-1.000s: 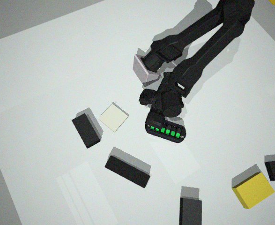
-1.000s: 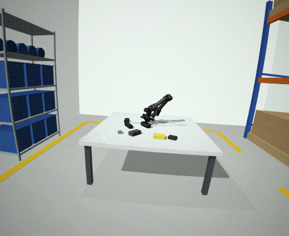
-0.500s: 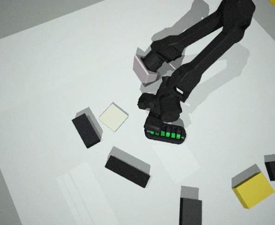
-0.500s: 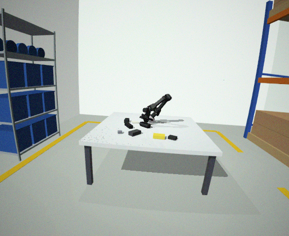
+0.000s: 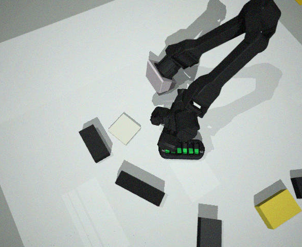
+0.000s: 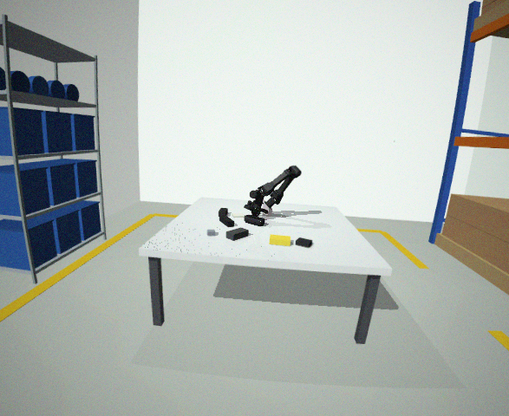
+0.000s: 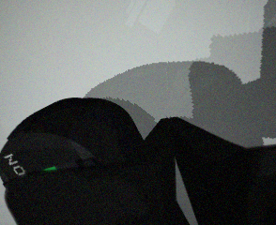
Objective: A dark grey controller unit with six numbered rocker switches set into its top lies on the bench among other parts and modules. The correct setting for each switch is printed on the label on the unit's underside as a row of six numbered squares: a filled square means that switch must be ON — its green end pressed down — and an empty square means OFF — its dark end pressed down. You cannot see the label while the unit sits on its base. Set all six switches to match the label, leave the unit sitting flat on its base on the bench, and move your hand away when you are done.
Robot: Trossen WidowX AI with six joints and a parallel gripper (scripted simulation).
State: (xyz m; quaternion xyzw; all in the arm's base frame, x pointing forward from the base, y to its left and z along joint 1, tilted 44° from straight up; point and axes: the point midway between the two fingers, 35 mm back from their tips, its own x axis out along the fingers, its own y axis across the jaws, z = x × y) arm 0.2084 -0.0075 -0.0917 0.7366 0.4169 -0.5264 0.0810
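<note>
Right now my gripper tip is 160 mm to the left of the long dark block, 120 mm short of it and 10 mm below it. The rest, counted from my gripper tip: yellow block 360 mm ahead, 220 mm to the left, 10 mm above; cream tile 130 mm to the right, 90 mm behind.
</note>
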